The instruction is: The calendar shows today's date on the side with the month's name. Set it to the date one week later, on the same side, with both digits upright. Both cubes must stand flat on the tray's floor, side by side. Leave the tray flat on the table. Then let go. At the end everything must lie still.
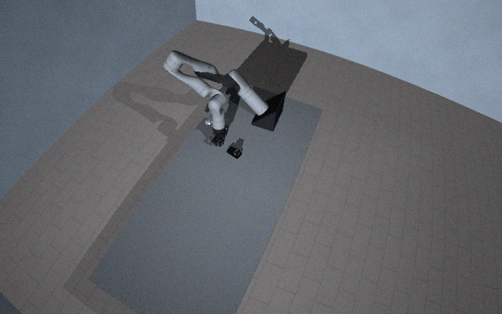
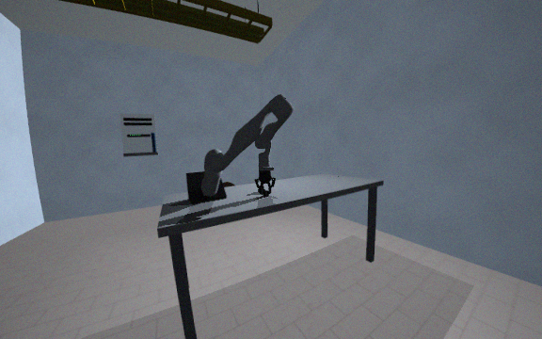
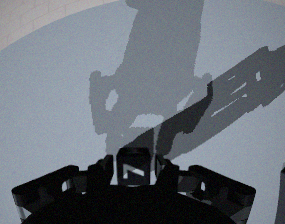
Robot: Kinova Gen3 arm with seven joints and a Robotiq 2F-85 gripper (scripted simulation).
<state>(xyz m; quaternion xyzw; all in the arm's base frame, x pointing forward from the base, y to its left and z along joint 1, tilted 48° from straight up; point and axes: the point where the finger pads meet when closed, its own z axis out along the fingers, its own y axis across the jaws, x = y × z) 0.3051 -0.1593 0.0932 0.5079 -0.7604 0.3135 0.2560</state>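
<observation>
The dark calendar tray lies 4 cm ahead of my hand, 10 cm to the left of it and 2 cm below it.
</observation>
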